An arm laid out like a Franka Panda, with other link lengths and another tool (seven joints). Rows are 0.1 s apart.
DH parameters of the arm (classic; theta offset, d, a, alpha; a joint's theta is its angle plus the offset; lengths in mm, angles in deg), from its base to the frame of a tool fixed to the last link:
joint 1: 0 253.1 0 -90
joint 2: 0 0 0 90
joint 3: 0 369.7 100.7 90
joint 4: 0 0 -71.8 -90
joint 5: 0 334.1 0 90
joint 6: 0 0 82.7 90
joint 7: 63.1 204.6 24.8 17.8
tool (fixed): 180 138.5 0 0
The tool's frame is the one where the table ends.
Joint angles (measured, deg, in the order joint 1, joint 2, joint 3, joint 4, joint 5, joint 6, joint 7), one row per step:
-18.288 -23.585 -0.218 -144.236 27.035 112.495 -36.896
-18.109 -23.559 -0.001 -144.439 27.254 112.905 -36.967
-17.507 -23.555 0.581 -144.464 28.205 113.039 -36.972
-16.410 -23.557 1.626 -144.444 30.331 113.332 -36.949
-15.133 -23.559 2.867 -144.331 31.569 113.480 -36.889
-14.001 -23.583 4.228 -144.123 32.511 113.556 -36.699
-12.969 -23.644 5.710 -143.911 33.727 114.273 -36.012
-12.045 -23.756 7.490 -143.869 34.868 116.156 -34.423
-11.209 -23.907 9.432 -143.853 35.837 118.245 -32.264
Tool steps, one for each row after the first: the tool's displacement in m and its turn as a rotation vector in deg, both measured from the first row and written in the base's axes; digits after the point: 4 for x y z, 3 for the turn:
0.0010 0.0023 -0.0010 -0.041 -0.161 0.169
0.0031 0.0125 0.0004 0.458 -0.416 0.767
0.0080 0.0322 0.0044 1.663 -1.045 1.586
0.0096 0.0520 0.0067 2.134 -1.354 3.252
0.0100 0.0708 0.0089 2.340 -1.560 4.957
0.0135 0.0883 0.0122 2.468 -2.113 5.824
0.0210 0.1028 0.0148 2.021 -3.013 5.586
0.0282 0.1166 0.0170 1.399 -3.813 4.887

